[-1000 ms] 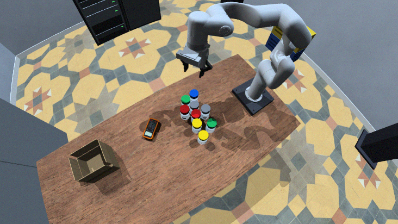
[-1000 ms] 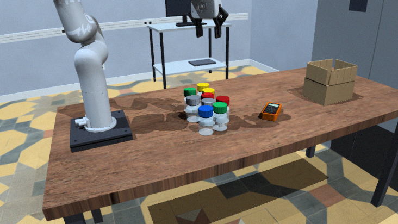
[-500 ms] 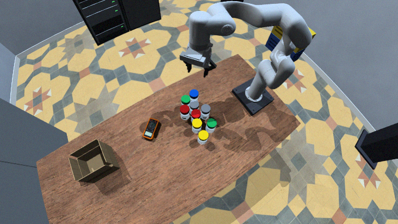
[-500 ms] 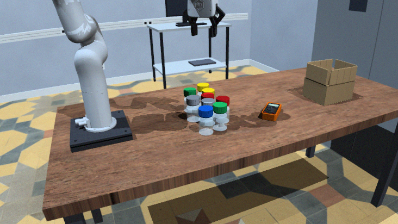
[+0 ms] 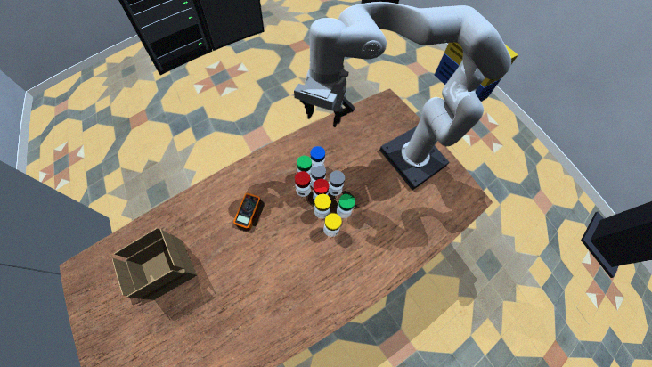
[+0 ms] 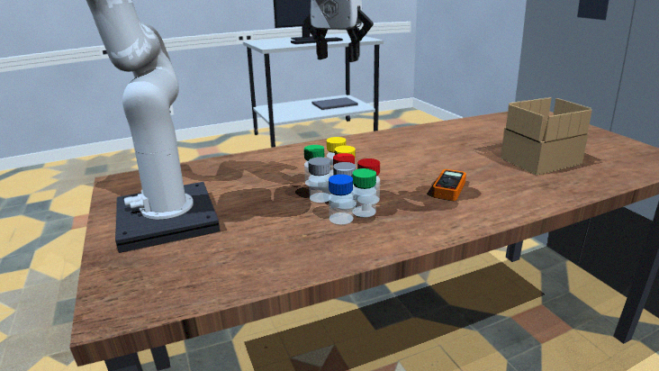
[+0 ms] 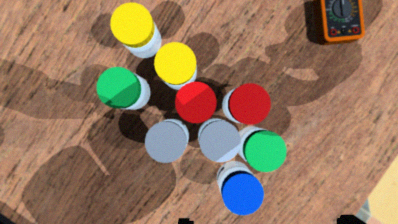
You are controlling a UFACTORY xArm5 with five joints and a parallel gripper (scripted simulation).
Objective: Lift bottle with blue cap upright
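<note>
Right now my hand is 320 mm above the blue-capped bottle, 50 mm to the left of it and 20 mm past it. Also, from my hand: cardboard box: 700 mm ahead, 300 mm below.
</note>
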